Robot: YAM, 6 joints.
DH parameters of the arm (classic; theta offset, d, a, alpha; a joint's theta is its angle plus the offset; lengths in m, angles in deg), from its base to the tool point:
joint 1: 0 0.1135 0.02 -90
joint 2: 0 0 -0.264 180
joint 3: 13.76 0 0.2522 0
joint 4: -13.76 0 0.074 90
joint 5: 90 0 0 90
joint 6: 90 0.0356 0 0
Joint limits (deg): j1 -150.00..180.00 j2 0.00..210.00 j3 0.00..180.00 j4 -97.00..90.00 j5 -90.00..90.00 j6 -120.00..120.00
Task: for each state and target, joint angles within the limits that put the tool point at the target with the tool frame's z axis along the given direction. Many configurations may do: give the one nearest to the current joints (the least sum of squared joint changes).
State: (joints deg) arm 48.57 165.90 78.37 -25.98 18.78 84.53
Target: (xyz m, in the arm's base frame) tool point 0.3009 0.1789 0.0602 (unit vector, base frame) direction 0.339 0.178 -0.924
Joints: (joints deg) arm 30.86 116.90 55.13 -5.75 1.21 84.53
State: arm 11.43 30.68 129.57 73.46 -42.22 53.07
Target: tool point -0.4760 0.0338 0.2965 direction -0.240 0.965 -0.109
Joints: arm 0.07 4.38 119.09 89.81 -74.78 53.07
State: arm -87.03 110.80 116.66 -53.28 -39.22 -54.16
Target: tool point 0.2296 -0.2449 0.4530 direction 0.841 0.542 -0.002
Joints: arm -52.92 89.39 93.55 -5.69 -85.72 -54.16
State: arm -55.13 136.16 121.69 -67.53 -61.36 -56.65
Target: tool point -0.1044 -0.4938 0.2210 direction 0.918 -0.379 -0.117
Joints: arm -105.93 132.34 111.71 -25.50 -80.66 -56.65
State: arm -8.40 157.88 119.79 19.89 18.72 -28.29
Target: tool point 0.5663 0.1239 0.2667 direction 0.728 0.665 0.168
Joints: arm 10.51 141.57 120.66 32.27 -31.40 -28.29
